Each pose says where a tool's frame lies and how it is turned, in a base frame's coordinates. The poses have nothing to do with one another.
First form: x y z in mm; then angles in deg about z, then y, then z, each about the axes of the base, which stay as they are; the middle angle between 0 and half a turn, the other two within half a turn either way.
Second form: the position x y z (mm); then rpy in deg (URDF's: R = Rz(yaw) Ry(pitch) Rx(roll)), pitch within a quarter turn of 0, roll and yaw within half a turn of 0. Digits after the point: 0 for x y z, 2 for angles.
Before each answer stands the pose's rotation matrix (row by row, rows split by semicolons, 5 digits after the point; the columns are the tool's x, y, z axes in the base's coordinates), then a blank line. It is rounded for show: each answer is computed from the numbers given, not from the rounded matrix.
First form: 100 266 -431 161.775 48.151 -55.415
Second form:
-0.10223 -0.90043 0.42283; 0.69924 -0.36737 -0.61327; 0.70754 0.23297 0.66717

100 266 -431 19.25 -45.03 98.32
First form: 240 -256 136 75.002 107.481 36.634
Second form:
-0.63876 0.07842 0.76540; 0.72874 0.38080 0.56914; -0.24683 0.92132 -0.30039

240 -256 136 108.06 14.29 131.24
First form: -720 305 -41 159.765 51.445 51.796
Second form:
-0.63347 0.60399 0.48364; -0.24563 -0.74969 0.61451; 0.73375 0.27047 0.62327

-720 305 -41 23.46 -47.20 -158.81
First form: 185 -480 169 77.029 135.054 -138.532
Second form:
0.76435 -0.36818 -0.52935; -0.62500 -0.62492 -0.46781; -0.15857 0.68841 -0.70777

185 -480 169 135.79 9.12 -39.27
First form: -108 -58 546 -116.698 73.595 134.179
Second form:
0.72914 0.14638 -0.66853; 0.53160 0.49406 0.68797; 0.43100 -0.85702 0.28243

-108 -58 546 -71.76 -25.53 36.10
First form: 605 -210 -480 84.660 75.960 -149.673
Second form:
0.48325 0.25548 -0.83737; -0.87081 0.04163 -0.48985; -0.09029 0.96592 0.24260

605 -210 -480 75.90 5.18 -60.97
